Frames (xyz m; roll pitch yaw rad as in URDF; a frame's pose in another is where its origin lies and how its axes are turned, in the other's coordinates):
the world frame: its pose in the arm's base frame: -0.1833 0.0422 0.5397 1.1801 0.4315 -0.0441
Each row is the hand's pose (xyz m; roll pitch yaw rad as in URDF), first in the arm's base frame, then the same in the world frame.
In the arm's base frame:
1: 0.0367 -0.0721 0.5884 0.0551 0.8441 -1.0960
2: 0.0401 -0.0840 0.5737 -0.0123 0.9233 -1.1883
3: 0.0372 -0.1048 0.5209 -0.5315 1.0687 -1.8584
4: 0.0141 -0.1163 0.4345 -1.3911 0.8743 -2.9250
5: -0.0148 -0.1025 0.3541 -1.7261 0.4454 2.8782
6: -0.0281 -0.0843 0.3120 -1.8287 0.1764 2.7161
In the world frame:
1: 0.1838 0.0881 0.1493 -0.2907 -0.3336 -0.8664
2: 0.1936 0.0728 0.1557 -0.2618 -0.2751 -0.9494
3: 0.2138 0.0197 0.1564 -0.1419 -0.1104 -1.3049
4: 0.2295 -0.0664 0.1345 -0.1180 0.2128 -1.8212
5: 0.2363 -0.1405 0.0904 -0.3360 0.4903 -2.3499
6: 0.2411 -0.1746 0.0573 -0.5660 0.5765 -2.6962

